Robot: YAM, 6 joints.
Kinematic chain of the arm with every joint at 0, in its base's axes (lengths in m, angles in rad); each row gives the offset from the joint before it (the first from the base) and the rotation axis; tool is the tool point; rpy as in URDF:
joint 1: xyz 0 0 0.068 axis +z
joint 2: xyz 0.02 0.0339 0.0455 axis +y
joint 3: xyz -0.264 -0.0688 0 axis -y
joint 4: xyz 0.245 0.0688 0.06 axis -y
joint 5: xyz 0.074 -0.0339 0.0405 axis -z
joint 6: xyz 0.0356 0 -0.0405 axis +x
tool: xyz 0 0 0 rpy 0 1.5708 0
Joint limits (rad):
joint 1: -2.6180..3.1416
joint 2: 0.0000..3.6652
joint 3: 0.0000..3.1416
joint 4: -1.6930..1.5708
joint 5: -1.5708..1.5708
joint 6: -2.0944..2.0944
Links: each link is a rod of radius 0.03 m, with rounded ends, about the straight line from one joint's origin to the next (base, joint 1, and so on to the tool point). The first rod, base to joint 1, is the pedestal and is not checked.
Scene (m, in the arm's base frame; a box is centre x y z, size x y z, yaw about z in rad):
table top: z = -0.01
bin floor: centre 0.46 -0.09 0 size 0.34 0.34 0.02 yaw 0.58
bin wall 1: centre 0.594 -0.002 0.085 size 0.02 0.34 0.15 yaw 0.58
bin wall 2: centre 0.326 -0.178 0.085 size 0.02 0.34 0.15 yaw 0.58
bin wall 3: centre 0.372 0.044 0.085 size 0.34 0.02 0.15 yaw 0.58
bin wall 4: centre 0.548 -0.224 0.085 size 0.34 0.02 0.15 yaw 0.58
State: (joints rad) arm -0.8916 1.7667 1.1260 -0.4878 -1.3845 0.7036
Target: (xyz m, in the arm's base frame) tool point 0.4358 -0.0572 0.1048
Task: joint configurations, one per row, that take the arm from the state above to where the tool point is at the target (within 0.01 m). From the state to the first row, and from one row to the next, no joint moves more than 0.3 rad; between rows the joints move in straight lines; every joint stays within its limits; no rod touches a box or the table.
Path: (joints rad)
1: -0.7390 1.7682 1.1865 -0.5426 -1.3553 0.6930
2: -0.5863 1.7697 1.2469 -0.5975 -1.3260 0.6824
3: -0.3979 1.8848 1.4053 -0.4488 -1.3321 0.6930
4: -0.2094 1.9999 1.5638 -0.3000 -1.3381 0.7036
5: -0.2090 2.2686 1.4571 -0.3056 -1.3154 0.7036

